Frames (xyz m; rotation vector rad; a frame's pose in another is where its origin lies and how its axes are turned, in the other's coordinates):
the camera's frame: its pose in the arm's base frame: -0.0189 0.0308 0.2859 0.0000 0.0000 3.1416
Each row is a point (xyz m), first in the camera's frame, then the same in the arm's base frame.
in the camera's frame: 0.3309 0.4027 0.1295
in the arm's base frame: -0.3498 -0.3719 0.4154
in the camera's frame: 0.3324 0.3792 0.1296
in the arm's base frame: -0.3513 -0.3484 0.4155
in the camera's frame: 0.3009 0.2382 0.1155
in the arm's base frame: -0.3198 -0.2074 0.4014
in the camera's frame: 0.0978 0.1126 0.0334
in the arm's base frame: -0.1167 -0.0818 0.3193
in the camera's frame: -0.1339 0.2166 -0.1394
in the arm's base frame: 0.1150 -0.1858 0.1465
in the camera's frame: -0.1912 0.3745 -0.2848
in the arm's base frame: 0.1723 -0.3437 0.0011
